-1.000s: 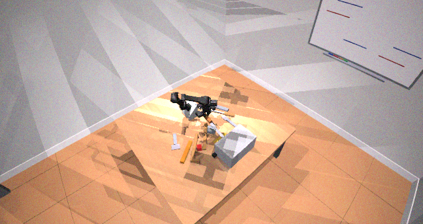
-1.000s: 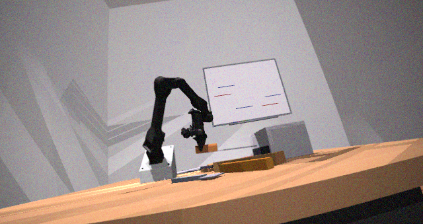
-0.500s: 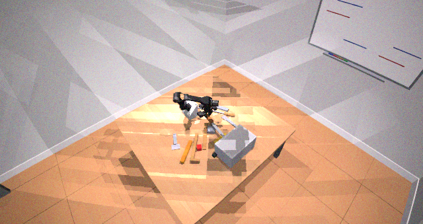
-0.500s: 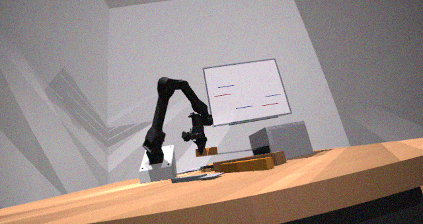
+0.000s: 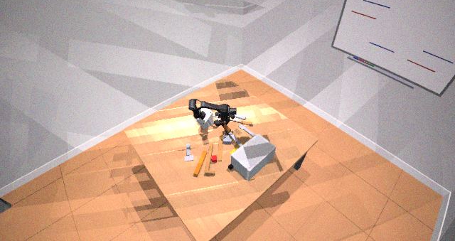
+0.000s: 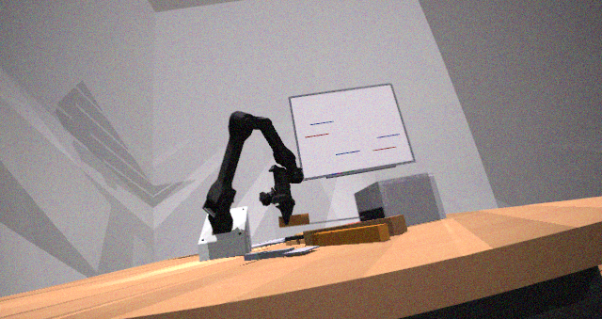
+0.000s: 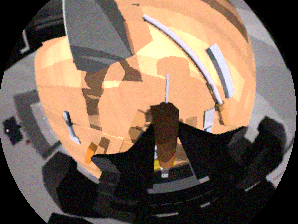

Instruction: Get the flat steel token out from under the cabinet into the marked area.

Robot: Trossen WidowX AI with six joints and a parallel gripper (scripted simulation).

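My gripper tip is now 100 mm short of the grey block, 50 mm to the left of it and 50 mm above it. From my gripper tip the other things lie so: thin wooden stick (110 mm ahead, 130 mm to the right, 60 mm below); red block (190 mm ahead, 250 mm to the right, 50 mm below); grey bar (70 mm behind, 210 mm to the left, 60 mm below).
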